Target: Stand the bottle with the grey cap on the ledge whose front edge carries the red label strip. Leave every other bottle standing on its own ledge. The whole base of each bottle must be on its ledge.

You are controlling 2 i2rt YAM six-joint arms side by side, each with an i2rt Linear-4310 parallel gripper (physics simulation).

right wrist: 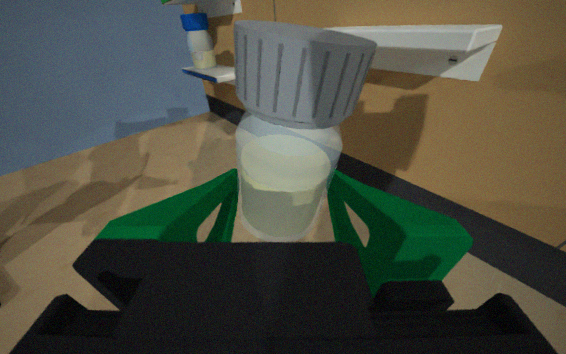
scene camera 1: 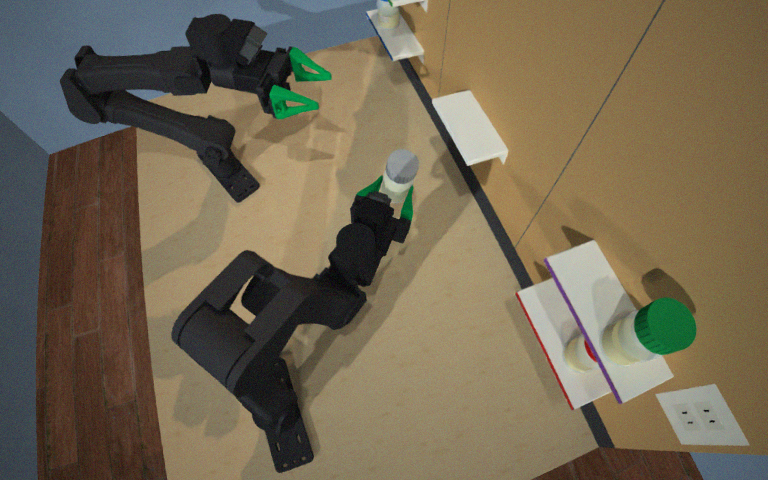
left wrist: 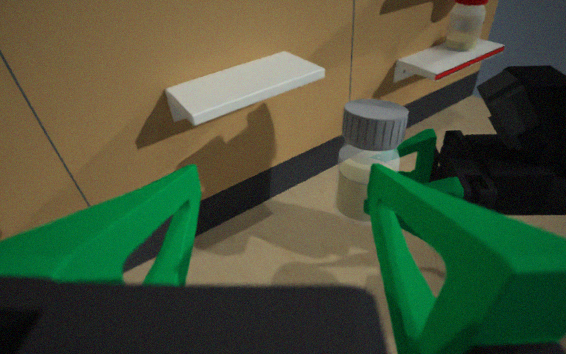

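Pixels of known places: left gripper, fingertip midpoint: (scene camera 1: 324, 90) (left wrist: 283, 178); right gripper, fingertip midpoint: (right wrist: 282, 176) (left wrist: 361, 185); left arm's base at its link origin: (scene camera 1: 228, 170); right arm's base at its link origin: (scene camera 1: 281, 413).
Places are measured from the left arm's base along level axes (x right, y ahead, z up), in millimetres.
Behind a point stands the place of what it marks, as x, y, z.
Observation:
The grey-capped bottle (scene camera 1: 401, 169) @[415, 189, 234] (left wrist: 372, 160) @[379, 189, 202] (right wrist: 287, 185) @[410, 174, 178] is upright above the table, between the fingers of my right gripper (scene camera 1: 390, 198) (right wrist: 282, 176) @[393, 201, 158], which is shut on its body. My left gripper (scene camera 1: 324, 90) @[236, 179, 294] (left wrist: 283, 178) @[236, 179, 294] is open and empty, apart from the bottle, toward the upper left in scene camera 1. The red-strip ledge (scene camera 1: 538, 305) @[723, 205, 160] (left wrist: 430, 63) @[721, 217, 160] carries a red-capped bottle (scene camera 1: 578, 356) @[810, 163, 213] (left wrist: 465, 27) @[793, 184, 202] near one end. In scene camera 1 the purple-strip ledge partly hides that bottle.
The purple-strip ledge (scene camera 1: 589, 271) @[737, 225, 300] overhangs the red-strip ledge and holds a green-capped bottle (scene camera 1: 659, 327) @[815, 160, 405]. A plain white ledge (scene camera 1: 468, 127) @[429, 344, 230] (left wrist: 245, 87) @[403, 338, 230] (right wrist: 425, 40) @[456, 295, 224] is on the wall. A blue-strip ledge (scene camera 1: 400, 45) @[112, 479, 160] (right wrist: 220, 74) @[123, 459, 160] holds a blue-capped bottle (scene camera 1: 388, 15) @[49, 500, 201] (right wrist: 201, 45) @[49, 500, 209].

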